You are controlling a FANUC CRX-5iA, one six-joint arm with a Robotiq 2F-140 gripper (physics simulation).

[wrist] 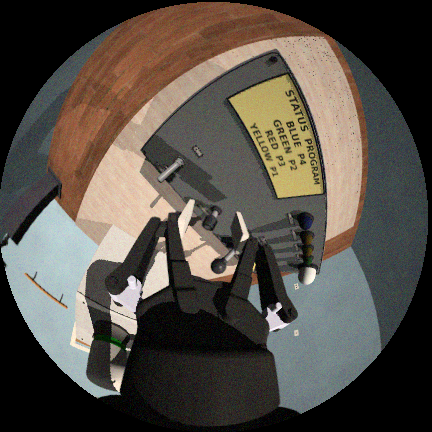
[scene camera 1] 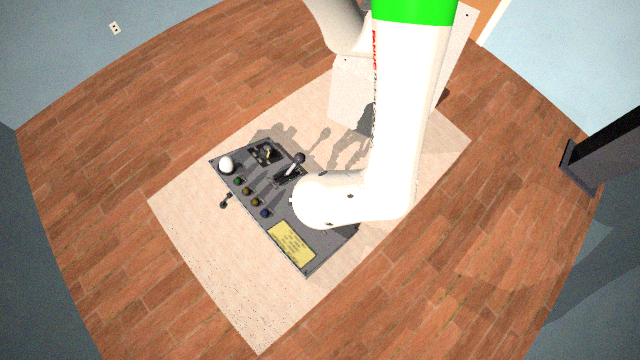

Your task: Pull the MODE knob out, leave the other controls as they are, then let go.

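Pixels of known places: gripper, fingertip midpoint: (wrist: 212, 213); arm's base at its link origin: (wrist: 111, 331).
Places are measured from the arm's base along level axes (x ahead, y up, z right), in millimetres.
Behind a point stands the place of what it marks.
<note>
A dark knob (wrist: 211, 219) @(x 496, y -278, z -59 mm) on a short grey stem stands at the panel's edge in the wrist view. It looks like the MODE knob, but no label on it can be read. My gripper (wrist: 212, 213) @(x 515, y -262, z -79 mm) is partly open, with its pale fingertips apart on either side of the knob in this view. It holds nothing, and I cannot tell how far above the knob the tips are. The grey control panel (scene camera 1: 325, 245) @(x 580, y -280, z -203 mm) (wrist: 200, 125) @(x 580, y -280, z -196 mm) lies on the pale mat (scene camera 1: 200, 240) @(x 878, y -405, z 144 mm). In the scene view the white arm hides the gripper and this knob.
A black ball-topped lever (scene camera 1: 299, 158) @(x 434, y -243, z 57 mm) (wrist: 219, 265) @(x 440, y -252, z 51 mm) stands close by. A silver toggle (wrist: 171, 170) @(x 498, y -291, z -170 mm) sticks up on the knob's other side. A blue knob (scene camera 1: 264, 213) @(x 648, y -224, z -7 mm) (wrist: 305, 220) @(x 644, y -228, z -13 mm) and a white knob (scene camera 1: 226, 164) @(x 630, y -198, z 193 mm) (wrist: 307, 275) @(x 625, y -209, z 183 mm) are in the side row. A yellow plate (scene camera 1: 292, 243) @(x 651, y -243, z -130 mm) (wrist: 280, 150) @(x 646, y -246, z -124 mm) is on the panel.
</note>
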